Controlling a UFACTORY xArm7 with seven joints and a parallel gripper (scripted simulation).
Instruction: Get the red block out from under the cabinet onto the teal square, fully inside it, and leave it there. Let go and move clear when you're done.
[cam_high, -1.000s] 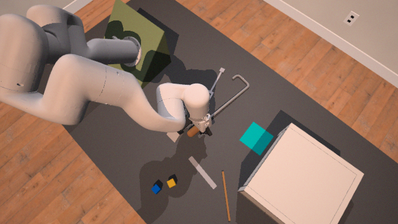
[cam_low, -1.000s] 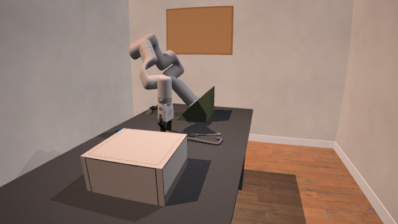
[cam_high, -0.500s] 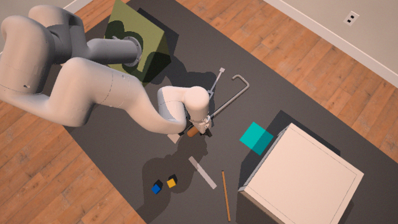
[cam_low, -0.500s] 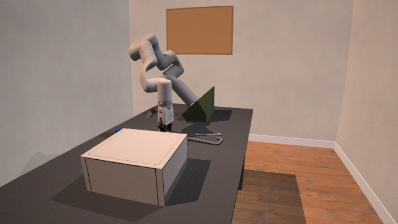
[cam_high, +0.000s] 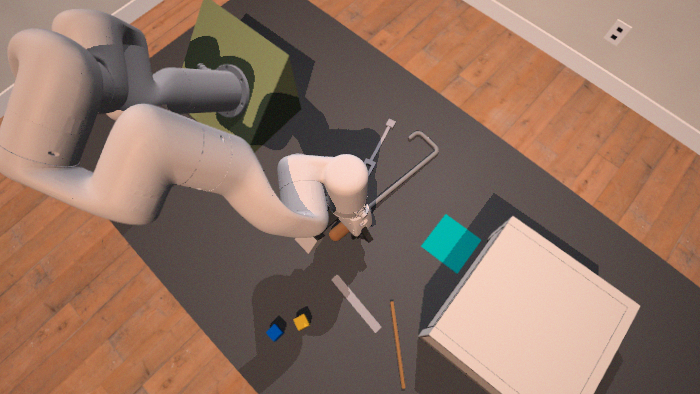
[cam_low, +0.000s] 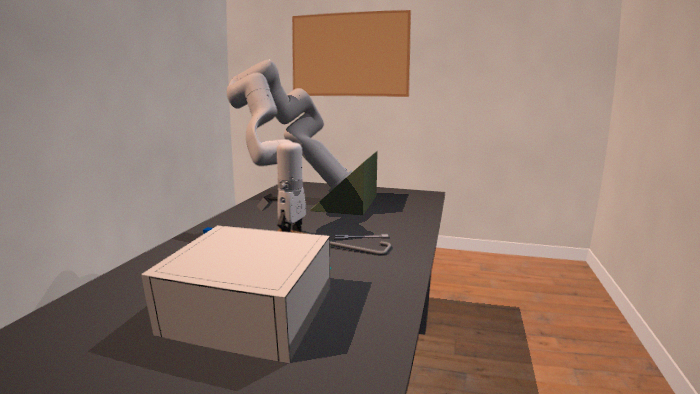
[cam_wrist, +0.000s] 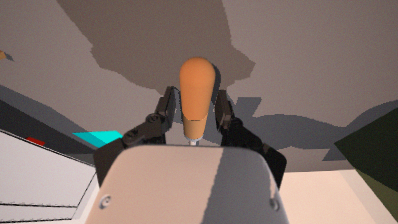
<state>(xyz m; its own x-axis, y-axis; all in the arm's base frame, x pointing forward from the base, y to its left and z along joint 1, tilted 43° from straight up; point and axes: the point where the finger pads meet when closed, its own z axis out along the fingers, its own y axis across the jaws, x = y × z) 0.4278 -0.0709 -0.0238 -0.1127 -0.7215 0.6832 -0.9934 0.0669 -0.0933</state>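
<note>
Now: hand 130 mm short of the flat grey strip, 120 mm to the left of it and 20 mm above it. The rest, counted from my hand: grey forked tool 90 mm behind, 210 mm to the left, 20 mm below; then yellow cube 70 mm ahead, 230 mm to the right, 10 mm below; then hook tool 20 mm behind, 130 mm to the left, 10 mm below.
</note>
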